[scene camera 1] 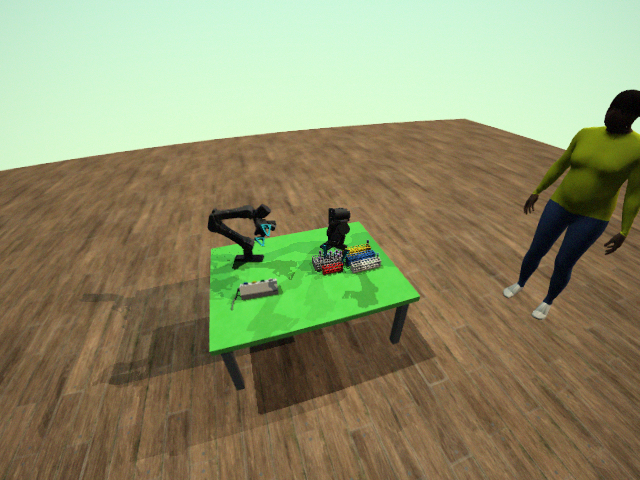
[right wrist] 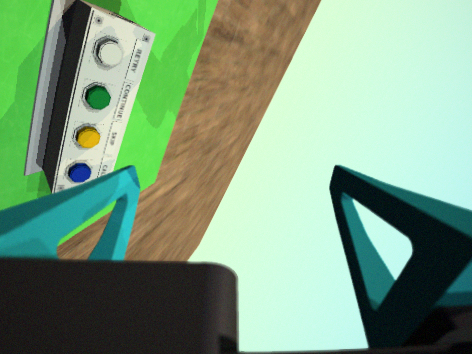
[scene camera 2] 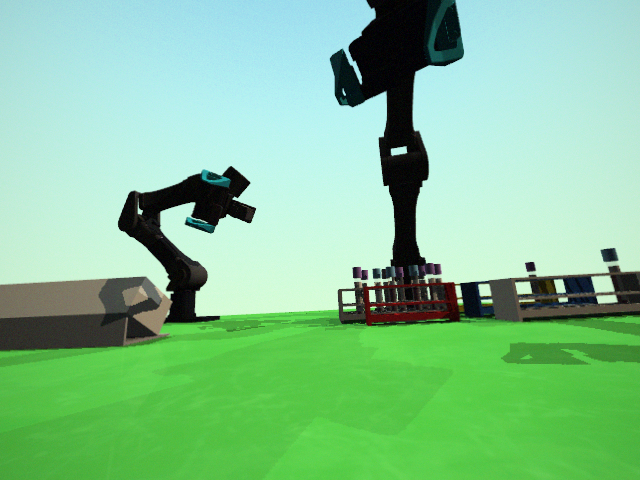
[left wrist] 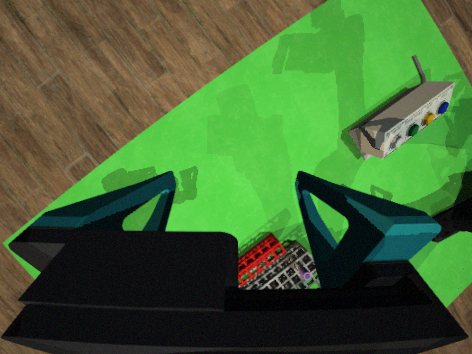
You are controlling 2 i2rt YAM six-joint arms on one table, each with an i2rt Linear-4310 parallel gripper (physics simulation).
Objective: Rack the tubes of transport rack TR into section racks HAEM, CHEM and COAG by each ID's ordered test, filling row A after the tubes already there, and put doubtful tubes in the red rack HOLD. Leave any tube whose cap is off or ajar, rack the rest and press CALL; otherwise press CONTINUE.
Labels:
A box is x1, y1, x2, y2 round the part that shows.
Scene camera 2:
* my left gripper: [330, 0, 463, 106]
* my right gripper: [185, 169, 229, 233]

